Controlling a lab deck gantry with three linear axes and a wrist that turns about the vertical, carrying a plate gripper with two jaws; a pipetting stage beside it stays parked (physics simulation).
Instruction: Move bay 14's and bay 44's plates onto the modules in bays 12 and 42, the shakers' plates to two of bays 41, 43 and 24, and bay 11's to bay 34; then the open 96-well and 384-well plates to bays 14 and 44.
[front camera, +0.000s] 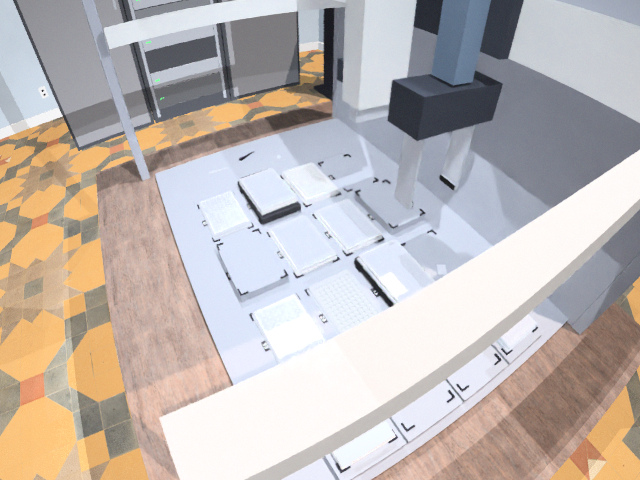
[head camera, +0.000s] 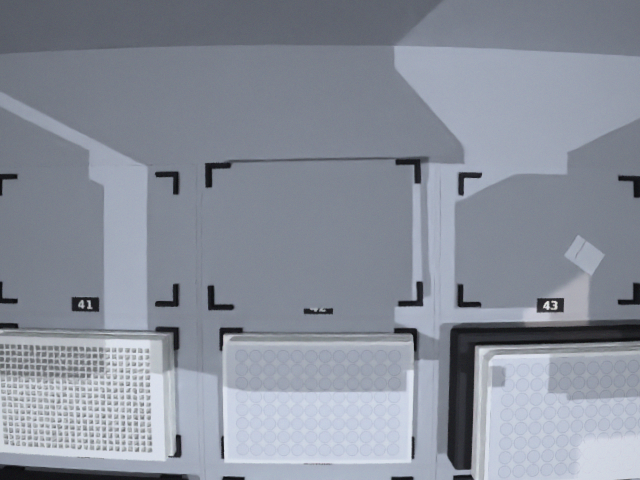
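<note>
My gripper is open and empty, its jaws wide apart high over bay 42's module, which has a bare top. The front-left module is bare too. One shaker carries a plate; the other shaker carries a lidded plate. Bay 11's plate is at the left. Bay 14's plate and bay 44's plate are partly behind the beam. The open 384-well plate is below bay 41 in the head view. A gridded open plate sits mid-deck.
Lidded plates stand mid-deck. Another plate is near the front beam. A small pale square shows in bay 43. The white pipetting stage stands behind, left of the gripper.
</note>
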